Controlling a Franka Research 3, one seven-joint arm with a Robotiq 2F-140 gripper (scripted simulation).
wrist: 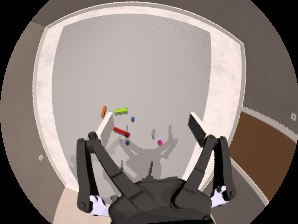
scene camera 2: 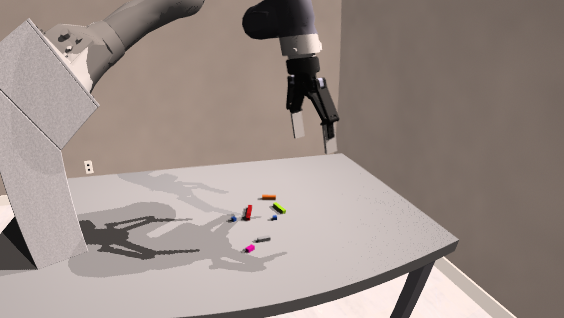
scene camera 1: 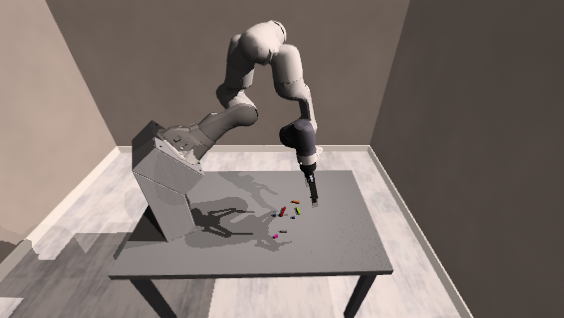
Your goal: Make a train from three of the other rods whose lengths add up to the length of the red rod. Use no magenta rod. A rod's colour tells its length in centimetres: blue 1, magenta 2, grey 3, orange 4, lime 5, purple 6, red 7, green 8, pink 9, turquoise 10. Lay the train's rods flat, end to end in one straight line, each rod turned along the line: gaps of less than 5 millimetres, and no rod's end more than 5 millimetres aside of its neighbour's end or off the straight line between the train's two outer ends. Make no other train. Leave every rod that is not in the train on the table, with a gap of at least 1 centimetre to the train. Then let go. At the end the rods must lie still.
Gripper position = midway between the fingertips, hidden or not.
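Note:
What I can see here is my gripper [scene camera 2: 314, 144] [wrist: 152, 119], so it's there in scene camera 2 and you'd find it in the wrist view too.

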